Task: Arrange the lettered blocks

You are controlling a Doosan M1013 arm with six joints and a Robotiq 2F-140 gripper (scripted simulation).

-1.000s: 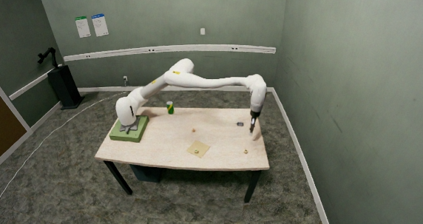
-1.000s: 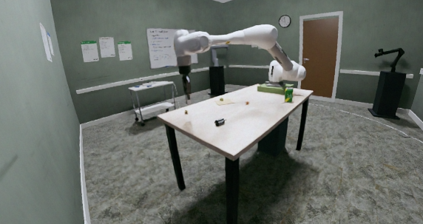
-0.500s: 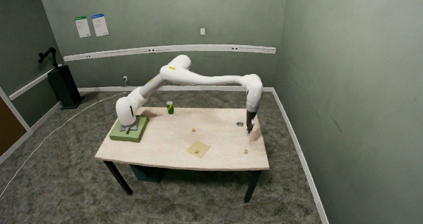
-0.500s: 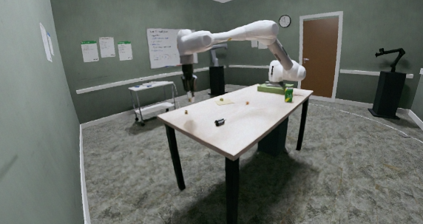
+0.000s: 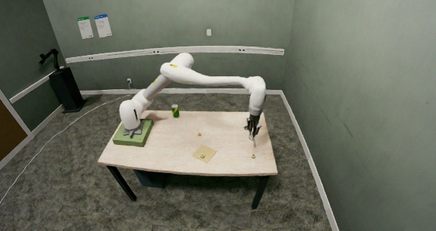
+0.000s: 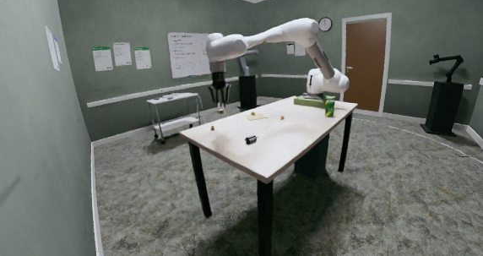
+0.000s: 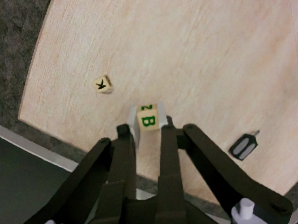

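The tan mat lies 36 cm behind my hand, 15 cm below it and 1 cm to the left of it. The rest, counted from my hand: black object 24 cm to the left, 13 cm below, 3 cm ahead; then can 59 cm behind, 51 cm to the left, 9 cm below.
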